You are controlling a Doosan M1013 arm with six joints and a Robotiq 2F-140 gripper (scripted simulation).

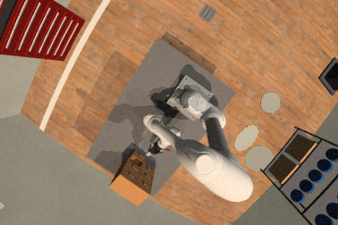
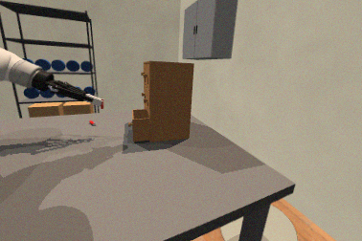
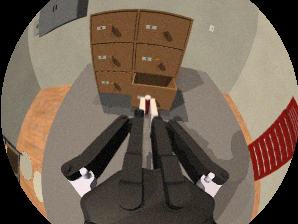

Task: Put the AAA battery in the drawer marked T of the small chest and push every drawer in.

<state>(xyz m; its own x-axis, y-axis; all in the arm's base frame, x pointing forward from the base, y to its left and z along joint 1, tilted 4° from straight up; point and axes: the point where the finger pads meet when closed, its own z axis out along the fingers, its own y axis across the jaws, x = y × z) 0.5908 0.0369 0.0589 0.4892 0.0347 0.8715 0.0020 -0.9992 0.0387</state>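
The red AAA battery lies 30 mm ahead of my hand and 20 mm below it. The rest, counted from my hand: drawer: 230 mm ahead, 140 mm below, 20 mm to the right.
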